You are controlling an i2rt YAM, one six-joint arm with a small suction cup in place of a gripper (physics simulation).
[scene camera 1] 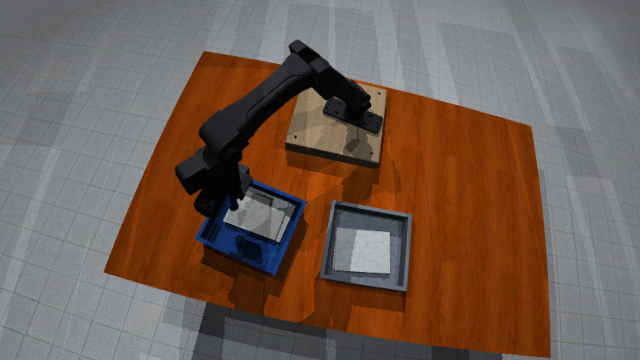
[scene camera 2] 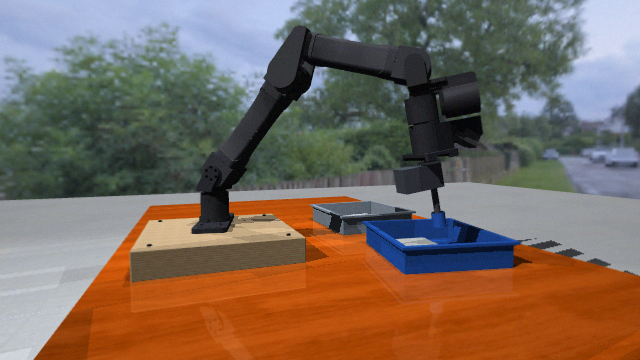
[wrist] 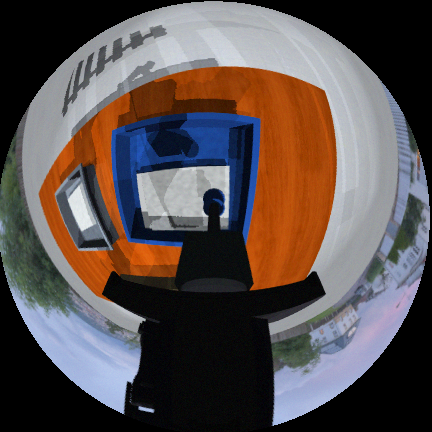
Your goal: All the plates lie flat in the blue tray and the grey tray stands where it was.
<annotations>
blue tray: scene camera 1; scene camera 2 460, 247; wrist
grey tray: scene camera 1; scene camera 2 332, 215; wrist
same spot on blue tray: (scene camera 1: 264, 253) = (wrist: 148, 148)
same spot on grey tray: (wrist: 100, 236) = (scene camera 1: 360, 215)
</annotations>
